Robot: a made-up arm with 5 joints. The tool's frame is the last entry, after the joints.
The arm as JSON. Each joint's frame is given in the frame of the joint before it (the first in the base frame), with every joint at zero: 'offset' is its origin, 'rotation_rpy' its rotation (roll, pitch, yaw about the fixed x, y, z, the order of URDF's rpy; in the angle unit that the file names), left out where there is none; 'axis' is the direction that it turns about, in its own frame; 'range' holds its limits. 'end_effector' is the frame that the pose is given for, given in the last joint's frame.
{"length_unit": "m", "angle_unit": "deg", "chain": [
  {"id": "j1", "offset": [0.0, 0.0, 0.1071], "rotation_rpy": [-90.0, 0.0, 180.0], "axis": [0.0, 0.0, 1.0], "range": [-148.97, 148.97]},
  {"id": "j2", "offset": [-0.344, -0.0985, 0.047], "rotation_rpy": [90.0, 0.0, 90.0], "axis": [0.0, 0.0, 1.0], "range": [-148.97, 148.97]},
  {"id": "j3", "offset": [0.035, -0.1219, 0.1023], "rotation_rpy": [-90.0, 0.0, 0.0], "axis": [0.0, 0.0, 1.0], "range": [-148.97, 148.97]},
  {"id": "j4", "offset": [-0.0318, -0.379, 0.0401], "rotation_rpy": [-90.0, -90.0, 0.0], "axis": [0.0, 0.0, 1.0], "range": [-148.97, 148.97]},
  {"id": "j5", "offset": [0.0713, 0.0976, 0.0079], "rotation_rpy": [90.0, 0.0, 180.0], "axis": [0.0, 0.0, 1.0], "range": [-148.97, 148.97]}
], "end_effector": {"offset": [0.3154, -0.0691, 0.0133], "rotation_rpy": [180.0, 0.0, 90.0]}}
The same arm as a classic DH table. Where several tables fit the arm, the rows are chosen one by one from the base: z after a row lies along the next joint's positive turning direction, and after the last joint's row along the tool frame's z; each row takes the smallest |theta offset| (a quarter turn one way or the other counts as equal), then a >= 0, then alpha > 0; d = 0 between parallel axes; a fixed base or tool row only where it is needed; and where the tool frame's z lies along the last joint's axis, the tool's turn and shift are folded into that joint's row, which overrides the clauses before.
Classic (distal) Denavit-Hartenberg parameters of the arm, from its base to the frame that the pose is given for. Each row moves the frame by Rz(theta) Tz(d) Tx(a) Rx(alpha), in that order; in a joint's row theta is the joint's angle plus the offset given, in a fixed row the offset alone. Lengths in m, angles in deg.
base (fixed): a 0  alpha 90  d 0.1071  theta0 0
j1: a 0.0985  alpha -90  d 0.047  theta0 90
j2: a -0.035  alpha 90  d -0.2417  theta0 0
j3: a 0.0318  alpha 90  d -0.0818  theta0 0
j4: a 0.0713  alpha -90  d -0.3711  theta0 90
j5: a -0.3229  alpha 180  d 0  theta0 -12.36
tool (fixed): a 0  alpha 0  d -0.1109  theta0 77.64
Joint limits (deg, base to tool): -148.97..148.97 -148.97..148.97 -148.97..148.97 -148.97..148.97 -148.97..148.97

